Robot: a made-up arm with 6 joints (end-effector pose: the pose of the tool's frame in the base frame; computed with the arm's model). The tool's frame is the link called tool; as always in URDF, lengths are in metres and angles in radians. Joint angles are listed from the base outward.
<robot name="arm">
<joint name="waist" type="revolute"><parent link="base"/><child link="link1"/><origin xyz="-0.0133 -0.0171 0.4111"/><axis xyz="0 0 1"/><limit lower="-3.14" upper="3.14"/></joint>
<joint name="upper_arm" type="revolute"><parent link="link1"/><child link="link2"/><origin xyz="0.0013 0.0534 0.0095"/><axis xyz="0 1 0"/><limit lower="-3.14" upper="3.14"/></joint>
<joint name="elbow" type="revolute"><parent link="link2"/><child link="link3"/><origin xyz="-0.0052 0.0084 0.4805"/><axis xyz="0 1 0"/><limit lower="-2.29" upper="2.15"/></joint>
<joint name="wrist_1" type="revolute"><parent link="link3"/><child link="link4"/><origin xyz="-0.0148 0.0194 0.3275"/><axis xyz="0 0 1"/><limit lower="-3.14" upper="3.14"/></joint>
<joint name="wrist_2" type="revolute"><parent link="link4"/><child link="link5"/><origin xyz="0.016 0.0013 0.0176"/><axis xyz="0 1 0"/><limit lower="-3.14" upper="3.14"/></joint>
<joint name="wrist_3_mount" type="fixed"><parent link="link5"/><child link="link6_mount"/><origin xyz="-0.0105 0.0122 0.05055"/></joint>
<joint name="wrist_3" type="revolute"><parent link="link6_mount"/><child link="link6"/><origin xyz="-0.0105 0.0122 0.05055"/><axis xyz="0 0 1"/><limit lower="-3.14" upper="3.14"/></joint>
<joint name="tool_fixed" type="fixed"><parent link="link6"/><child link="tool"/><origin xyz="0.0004 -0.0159 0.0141" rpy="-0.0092 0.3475 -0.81"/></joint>
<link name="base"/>
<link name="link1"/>
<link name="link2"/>
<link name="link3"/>
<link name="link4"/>
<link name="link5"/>
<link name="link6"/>
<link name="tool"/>
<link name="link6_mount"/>
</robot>
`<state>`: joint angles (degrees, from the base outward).
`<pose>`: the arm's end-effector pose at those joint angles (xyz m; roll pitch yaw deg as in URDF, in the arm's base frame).
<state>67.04 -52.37 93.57 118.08 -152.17 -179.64</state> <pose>-0.1566 -0.2398 0.9134 -144.78 -38.24 -137.87</pose>
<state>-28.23 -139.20 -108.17 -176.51 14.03 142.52</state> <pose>0.1230 -0.0441 -0.0819 -101.88 5.75 -140.28</pose>
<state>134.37 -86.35 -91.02 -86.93 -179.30 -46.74</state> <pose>0.3051 -0.3929 0.2168 -1.59 22.48 127.78</pose>
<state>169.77 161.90 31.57 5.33 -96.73 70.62</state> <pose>-0.2173 -0.0746 -0.3779 136.84 55.11 -55.44</pose>
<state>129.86 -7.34 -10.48 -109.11 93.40 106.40</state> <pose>0.1543 -0.1352 1.2153 102.50 8.94 134.56</pose>
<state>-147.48 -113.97 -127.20 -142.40 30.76 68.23</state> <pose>0.0124 -0.0276 0.0555 -80.51 -34.70 82.36</pose>
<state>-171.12 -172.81 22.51 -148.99 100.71 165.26</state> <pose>0.1112 0.0249 -0.4058 -109.20 7.22 44.44</pose>
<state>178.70 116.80 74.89 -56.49 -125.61 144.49</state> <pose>-0.4160 -0.1695 -0.0584 55.97 -6.19 -14.02</pose>
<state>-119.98 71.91 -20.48 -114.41 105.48 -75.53</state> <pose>-0.4068 -0.5950 0.8331 -24.43 -59.37 -34.85</pose>
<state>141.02 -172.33 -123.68 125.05 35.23 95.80</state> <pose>-0.3307 0.0734 0.2117 22.04 -23.89 -28.81</pose>
